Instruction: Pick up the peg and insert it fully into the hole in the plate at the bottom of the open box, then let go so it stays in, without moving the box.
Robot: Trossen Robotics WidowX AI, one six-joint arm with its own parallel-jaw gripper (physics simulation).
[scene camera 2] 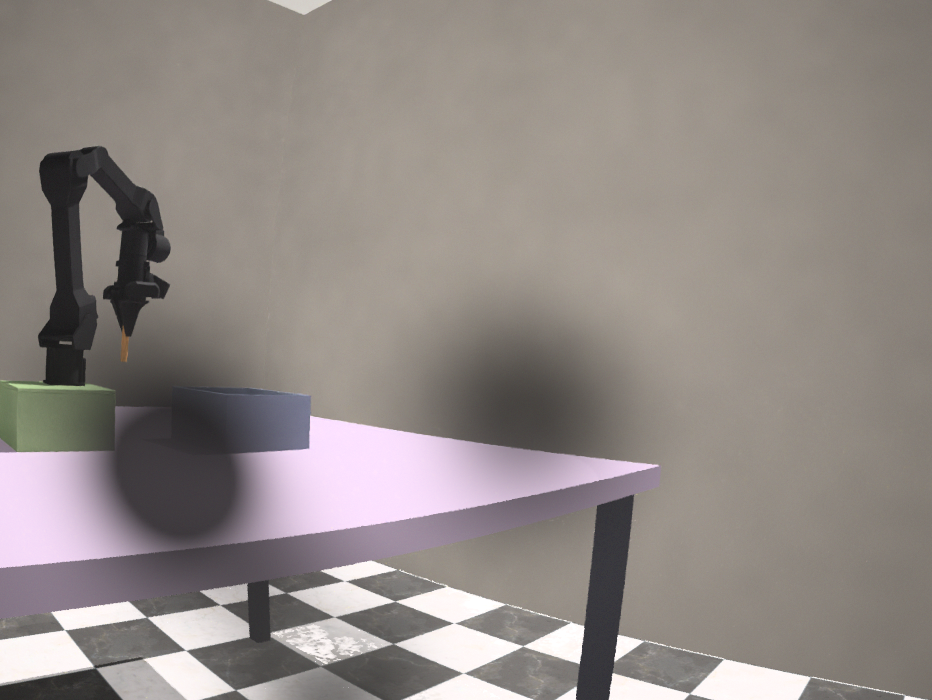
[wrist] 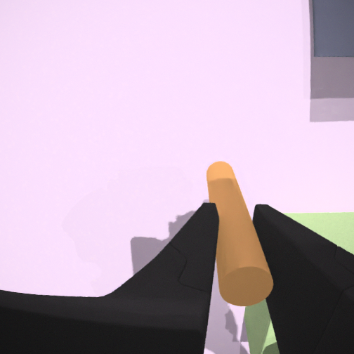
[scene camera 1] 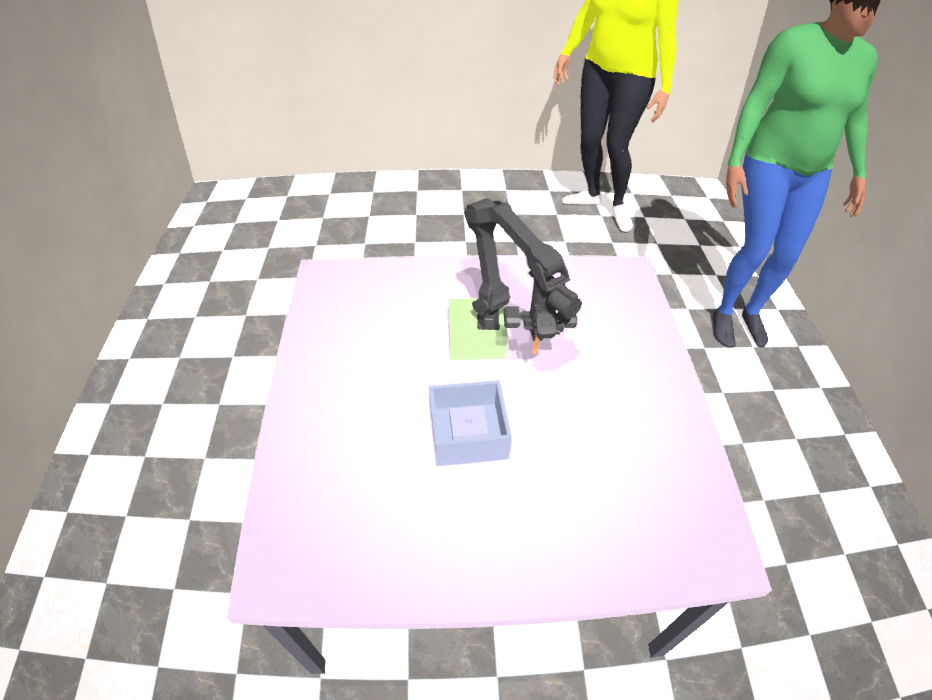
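The orange peg is held between the fingers of my gripper, which is shut on it. The peg points down, close to upright, and hangs in the air above the table. The open blue-grey box stands on the table, nearer to the front than my gripper and to its left in scene camera 1. Part of the box shows at the top right of the wrist view. A pale square plate with a small hole in its middle lies at the bottom of the box.
A green block stands at the foot of the arm, behind the box in scene camera 1. The pink table carries them. Two people stand on the floor beyond the table. Dark blurred spots cover parts of scene camera 2.
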